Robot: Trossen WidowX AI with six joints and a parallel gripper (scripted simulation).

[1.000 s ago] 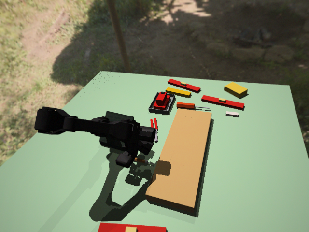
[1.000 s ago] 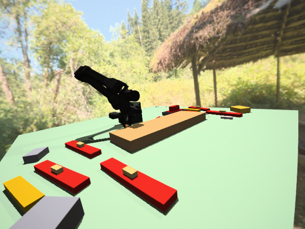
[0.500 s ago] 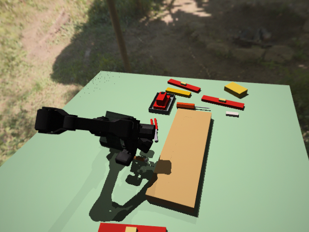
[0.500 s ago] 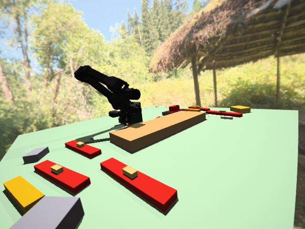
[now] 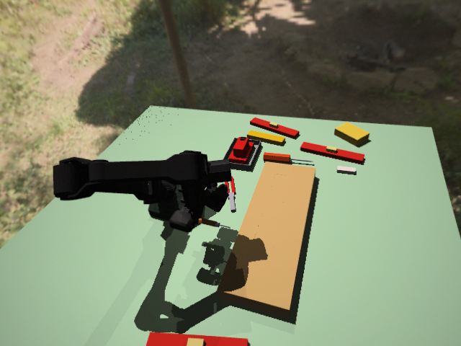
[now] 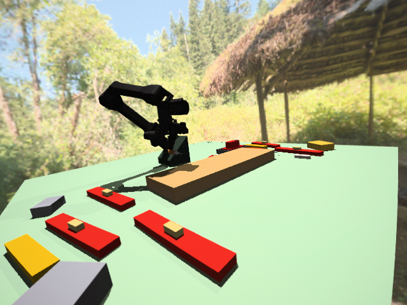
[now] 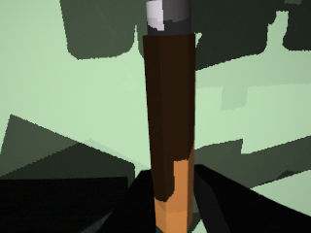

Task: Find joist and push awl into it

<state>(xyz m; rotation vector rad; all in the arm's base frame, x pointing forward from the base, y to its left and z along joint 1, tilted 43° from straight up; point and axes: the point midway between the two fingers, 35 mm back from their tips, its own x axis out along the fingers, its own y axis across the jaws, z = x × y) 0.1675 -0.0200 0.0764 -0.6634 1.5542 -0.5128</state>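
Right now my gripper tip is 5 cm short of the awl and 1 cm to the right of it. The rest, counted from my gripper tip: tray 42 cm to the left, 6 cm below, 6 cm behind; red stud finder 43 cm to the left, 6 cm behind, 3 cm below; grey block 42 cm to the right, 10 cm ahead, 7 cm below.
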